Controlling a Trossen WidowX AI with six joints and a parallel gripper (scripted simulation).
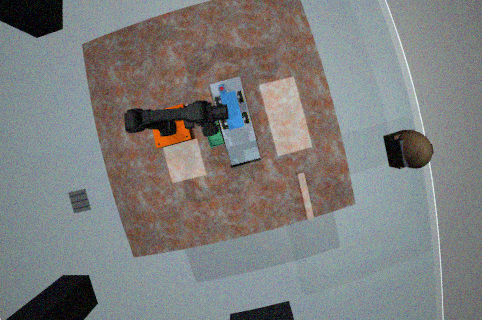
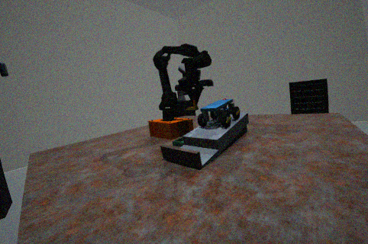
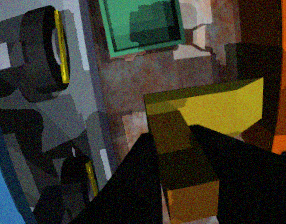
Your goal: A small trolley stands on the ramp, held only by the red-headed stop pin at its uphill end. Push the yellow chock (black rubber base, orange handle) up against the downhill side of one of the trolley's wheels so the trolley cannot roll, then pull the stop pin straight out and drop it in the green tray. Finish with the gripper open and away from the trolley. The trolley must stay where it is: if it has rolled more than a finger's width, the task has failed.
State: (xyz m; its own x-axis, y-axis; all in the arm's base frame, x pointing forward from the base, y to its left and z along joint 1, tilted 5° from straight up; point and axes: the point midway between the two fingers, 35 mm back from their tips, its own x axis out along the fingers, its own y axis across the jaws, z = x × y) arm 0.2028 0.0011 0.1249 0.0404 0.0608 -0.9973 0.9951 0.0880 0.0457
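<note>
My gripper tip is now 130 mm to the right of the stop pin, 80 mm short of it and 30 mm above it. Round my gripper tip: grey ramp 110 mm below, 110 mm ahead, 20 mm to the left; yellow chock 20 mm behind, 10 mm below; blue-topped trolley 110 mm ahead, 50 mm below, 20 mm to the left.
</note>
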